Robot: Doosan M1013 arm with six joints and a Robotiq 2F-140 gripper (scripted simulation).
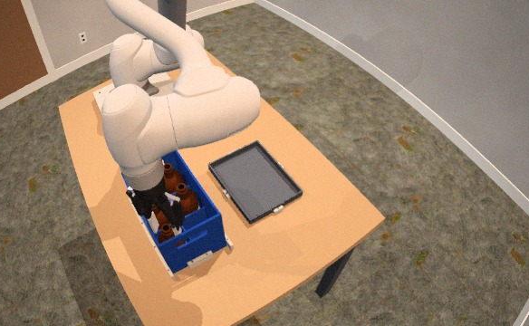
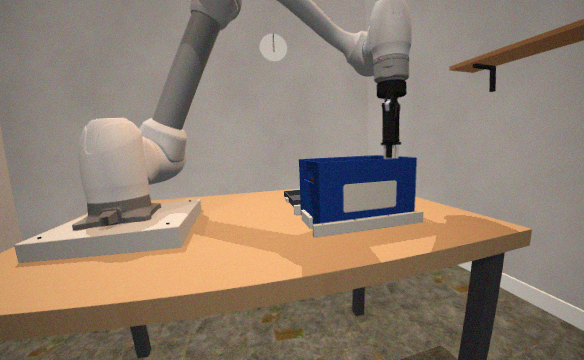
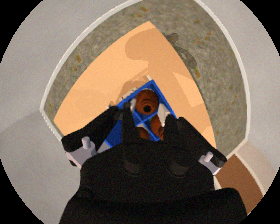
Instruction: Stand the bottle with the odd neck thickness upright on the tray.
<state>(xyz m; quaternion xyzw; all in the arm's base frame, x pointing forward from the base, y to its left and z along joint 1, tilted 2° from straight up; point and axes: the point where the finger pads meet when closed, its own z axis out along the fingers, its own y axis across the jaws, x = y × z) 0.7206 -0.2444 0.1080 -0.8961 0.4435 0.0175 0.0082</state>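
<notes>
My gripper is now 90 mm past the bottle, 10 mm to the right of it and 90 mm above it. The rest, counted from my hand: blue crate (80 mm behind, 60 mm to the left, 90 mm below); then dark tray (60 mm behind, 340 mm to the left, 160 mm below).
</notes>
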